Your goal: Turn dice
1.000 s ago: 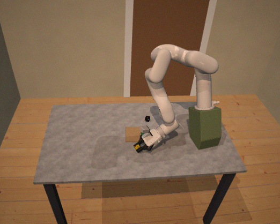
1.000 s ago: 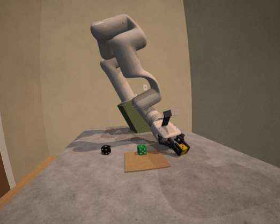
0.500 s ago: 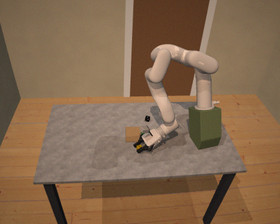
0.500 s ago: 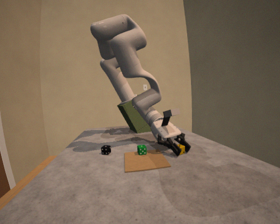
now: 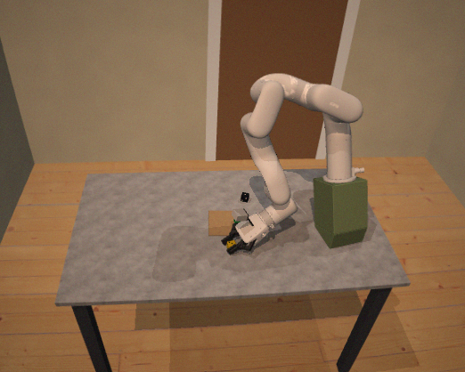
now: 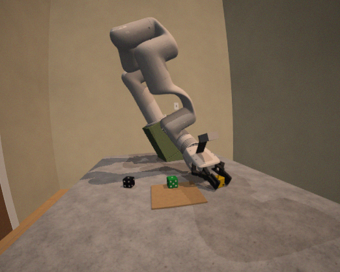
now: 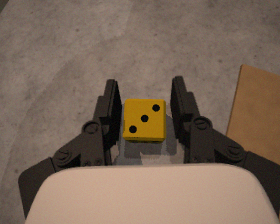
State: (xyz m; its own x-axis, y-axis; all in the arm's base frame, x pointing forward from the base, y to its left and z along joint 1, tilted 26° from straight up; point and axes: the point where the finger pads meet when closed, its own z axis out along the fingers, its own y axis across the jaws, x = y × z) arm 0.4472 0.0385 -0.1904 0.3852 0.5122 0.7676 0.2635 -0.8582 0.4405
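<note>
My gripper is now 10 mm past the yellow die and 10 mm above it. The rest, counted from my hand: tan mat (140 mm to the right, 20 mm below, 10 mm behind); then green die (140 mm to the right, 50 mm behind, 10 mm below); then black die (270 mm to the right, 110 mm behind, 10 mm below).
</note>
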